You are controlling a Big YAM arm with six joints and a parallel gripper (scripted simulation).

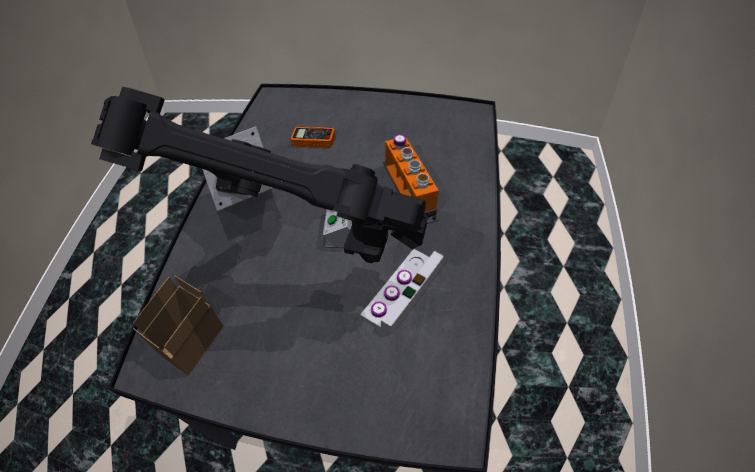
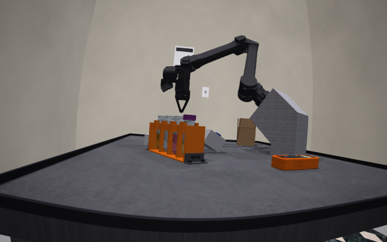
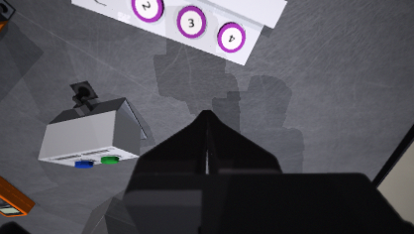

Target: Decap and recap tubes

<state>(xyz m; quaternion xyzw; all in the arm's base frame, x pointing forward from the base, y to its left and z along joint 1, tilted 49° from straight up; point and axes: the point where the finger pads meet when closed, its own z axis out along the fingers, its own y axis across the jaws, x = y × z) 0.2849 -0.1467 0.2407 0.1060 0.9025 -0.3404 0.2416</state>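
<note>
Now: the green key 70 mm behind my hand, 190 mm to the left of it and 90 mm below it. Also, from my hand: cardboard box (440 mm behind, 70 mm to the right, 90 mm below); then key housing (50 mm behind, 210 mm to the left, 100 mm below); then blue key (60 mm behind, 230 mm to the left, 90 mm below).
</note>
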